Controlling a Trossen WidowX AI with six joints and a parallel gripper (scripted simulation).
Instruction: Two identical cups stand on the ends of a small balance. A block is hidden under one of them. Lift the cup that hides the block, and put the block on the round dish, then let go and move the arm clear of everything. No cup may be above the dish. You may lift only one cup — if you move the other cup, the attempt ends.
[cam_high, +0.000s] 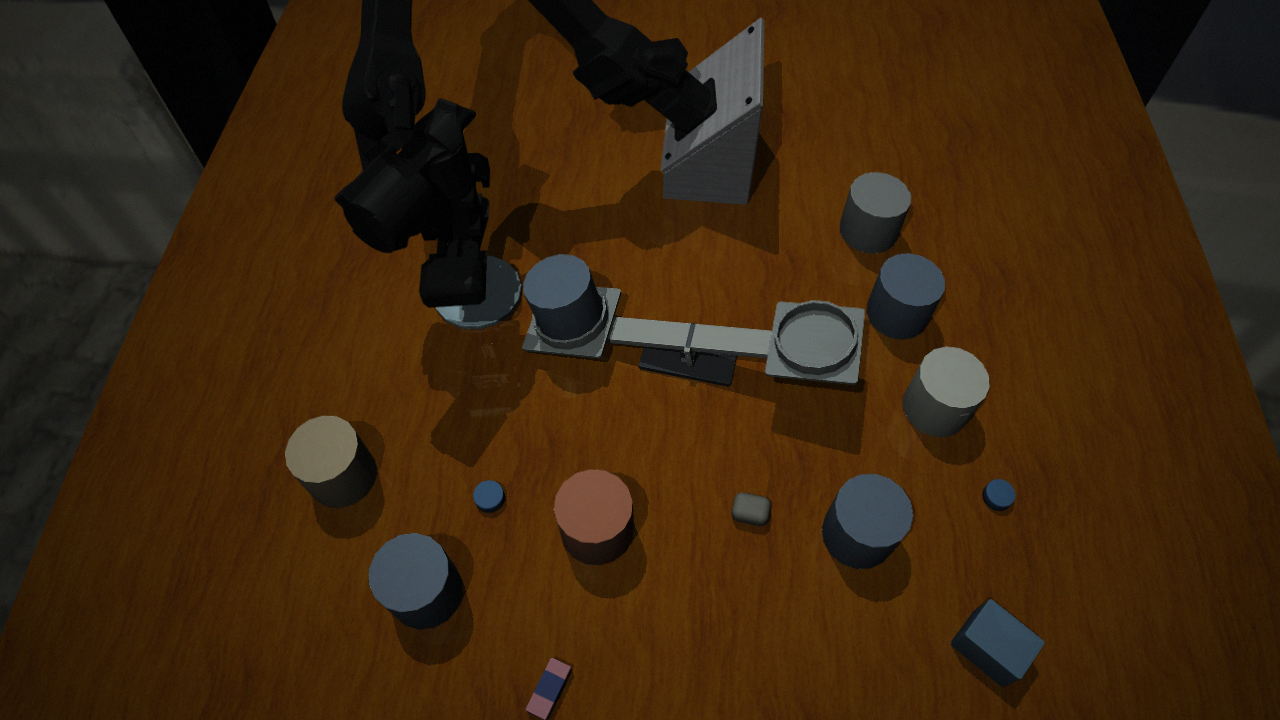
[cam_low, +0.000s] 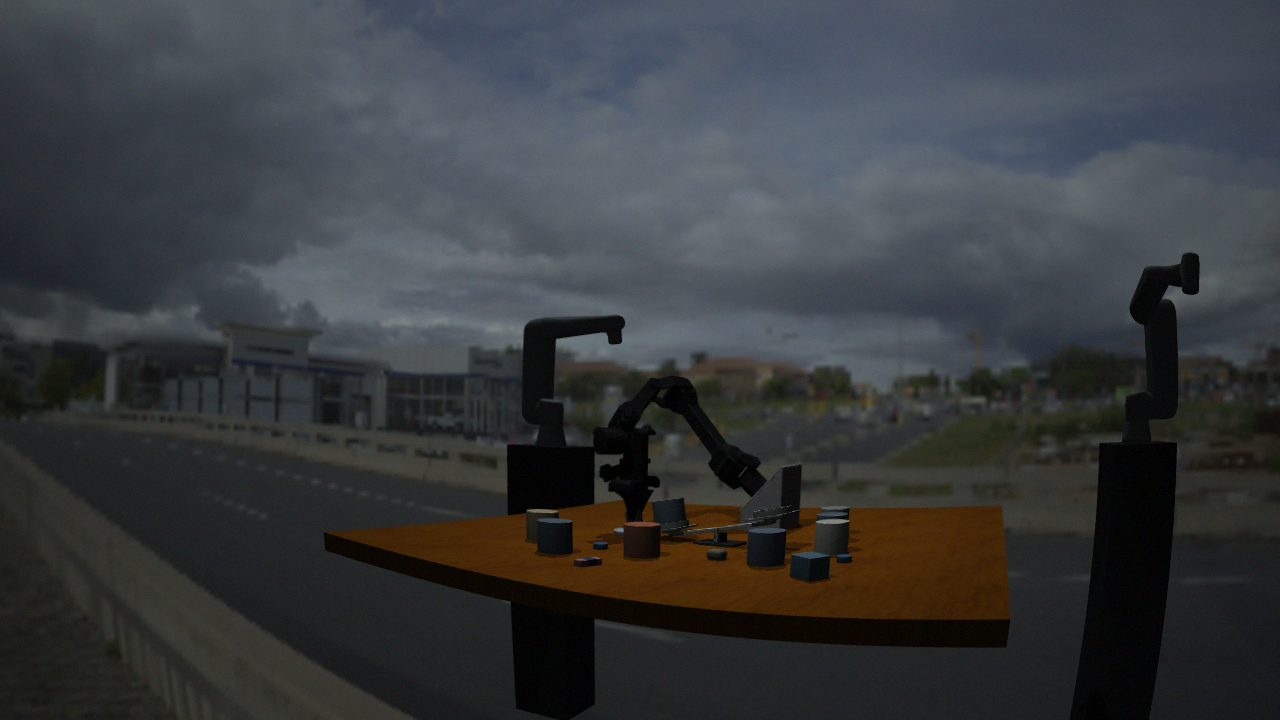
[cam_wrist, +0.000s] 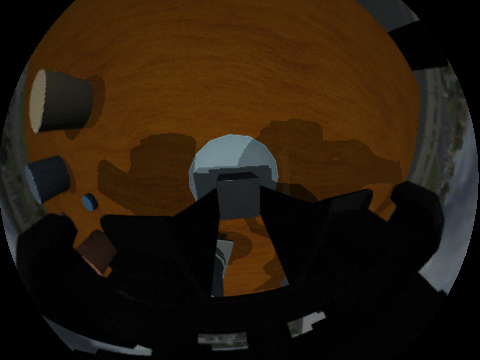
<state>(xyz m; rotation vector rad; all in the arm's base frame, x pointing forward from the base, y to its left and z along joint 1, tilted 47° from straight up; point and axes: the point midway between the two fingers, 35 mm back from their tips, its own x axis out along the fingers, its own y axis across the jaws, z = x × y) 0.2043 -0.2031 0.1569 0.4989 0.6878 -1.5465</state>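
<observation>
The round dish is 3 cm below my gripper tip. The rest, counted from my gripper tip: beige cup (22 cm ahead, 13 cm to the right); grey pebble (30 cm to the left, 26 cm ahead, 2 cm below); grey block (1 cm above).
</observation>
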